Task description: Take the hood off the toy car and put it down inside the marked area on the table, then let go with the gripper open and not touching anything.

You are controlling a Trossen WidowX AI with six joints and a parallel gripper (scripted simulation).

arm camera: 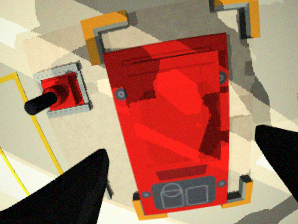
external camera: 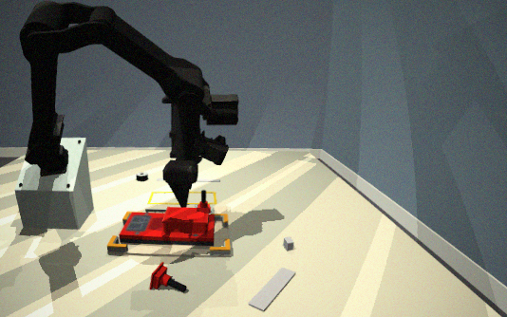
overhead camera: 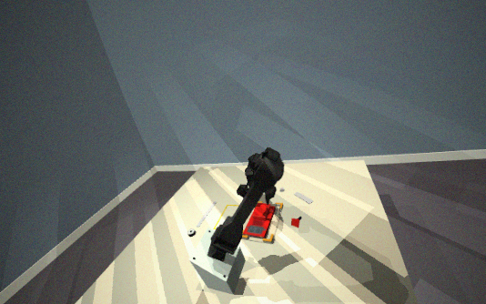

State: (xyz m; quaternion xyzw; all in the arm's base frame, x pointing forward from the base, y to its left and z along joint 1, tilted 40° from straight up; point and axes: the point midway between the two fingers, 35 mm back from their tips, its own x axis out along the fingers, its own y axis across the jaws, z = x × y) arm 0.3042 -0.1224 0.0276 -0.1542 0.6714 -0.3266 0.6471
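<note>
Now: gripper tip 50 mm above the hood. Round my gripper tip: grey strip: 120 mm ahead, 220 mm to the right, 90 mm below; black ring: 110 mm behind, 370 mm to the left, 80 mm below.
</note>
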